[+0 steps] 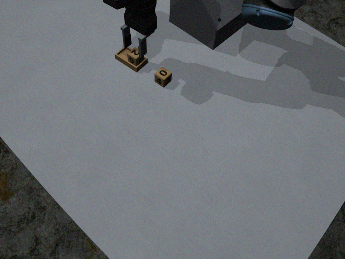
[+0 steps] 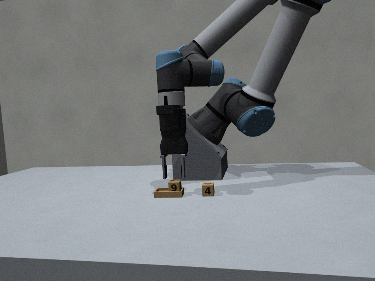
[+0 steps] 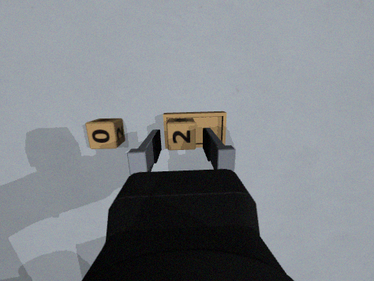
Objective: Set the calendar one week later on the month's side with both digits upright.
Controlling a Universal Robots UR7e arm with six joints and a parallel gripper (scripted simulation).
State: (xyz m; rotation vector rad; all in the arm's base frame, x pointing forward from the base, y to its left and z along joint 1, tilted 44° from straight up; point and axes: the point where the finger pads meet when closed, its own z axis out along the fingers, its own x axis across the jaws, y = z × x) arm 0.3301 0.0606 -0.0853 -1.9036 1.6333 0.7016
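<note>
Right now the wooden tray is 2 cm to the right of my hand and 6 cm below it.
</note>
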